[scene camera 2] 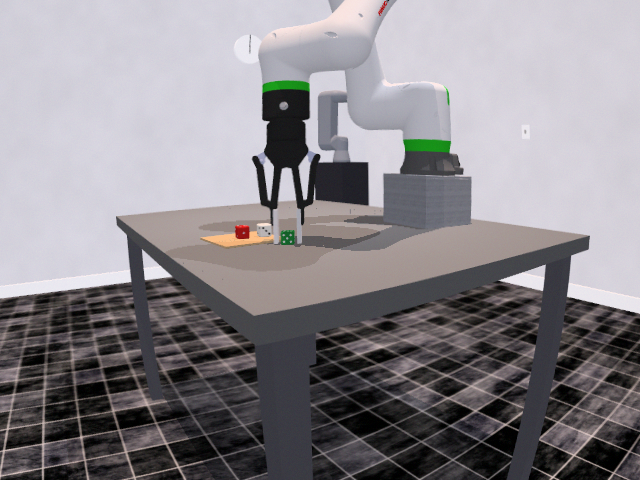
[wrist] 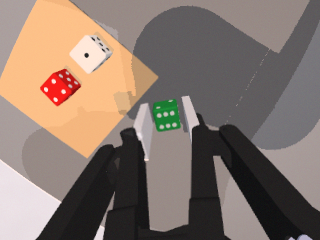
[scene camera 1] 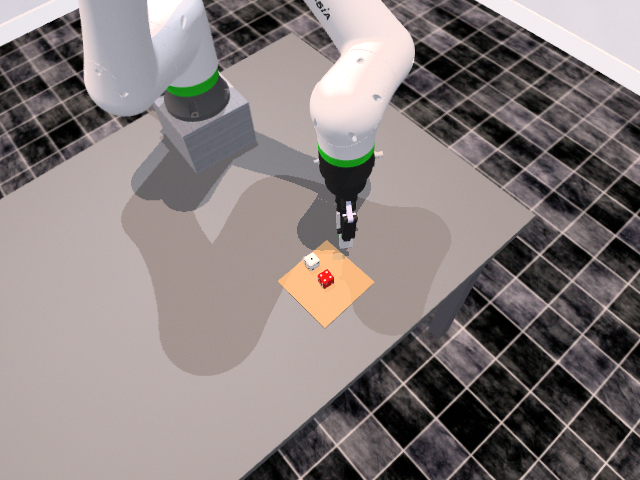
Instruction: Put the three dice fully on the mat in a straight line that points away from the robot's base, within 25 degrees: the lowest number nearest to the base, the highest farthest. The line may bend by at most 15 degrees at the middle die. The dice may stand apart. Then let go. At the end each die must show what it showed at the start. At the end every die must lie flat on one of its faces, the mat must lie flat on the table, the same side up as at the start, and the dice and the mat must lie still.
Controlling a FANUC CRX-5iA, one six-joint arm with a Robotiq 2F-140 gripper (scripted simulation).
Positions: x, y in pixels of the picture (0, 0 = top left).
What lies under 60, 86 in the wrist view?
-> A red die.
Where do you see a mat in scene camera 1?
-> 325, 305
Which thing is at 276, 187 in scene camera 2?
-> My gripper.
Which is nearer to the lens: the white die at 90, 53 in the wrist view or the mat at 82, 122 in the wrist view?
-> The white die.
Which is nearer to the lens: the green die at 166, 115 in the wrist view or the mat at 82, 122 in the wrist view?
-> The green die.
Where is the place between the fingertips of my gripper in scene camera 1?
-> At 344, 237
